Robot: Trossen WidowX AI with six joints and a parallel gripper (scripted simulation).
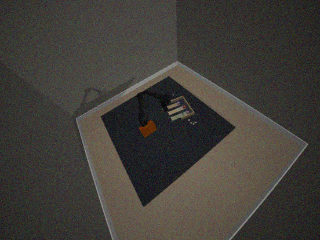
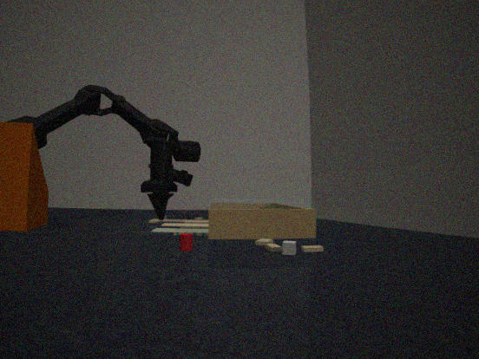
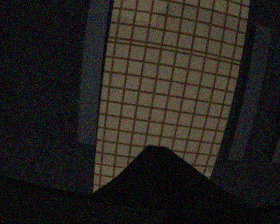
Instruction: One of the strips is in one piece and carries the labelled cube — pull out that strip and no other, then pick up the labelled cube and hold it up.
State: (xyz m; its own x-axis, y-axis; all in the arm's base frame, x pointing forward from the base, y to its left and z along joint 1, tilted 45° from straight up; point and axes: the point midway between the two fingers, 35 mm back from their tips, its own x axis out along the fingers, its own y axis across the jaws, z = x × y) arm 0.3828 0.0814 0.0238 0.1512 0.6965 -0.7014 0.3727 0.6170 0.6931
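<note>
Right now my gripper tip is 9 cm short of the strip and 4 cm to the left of it. Also, from my gripper tip: small red cylinder (37 cm to the right, 4 cm behind, 1 cm above).
</note>
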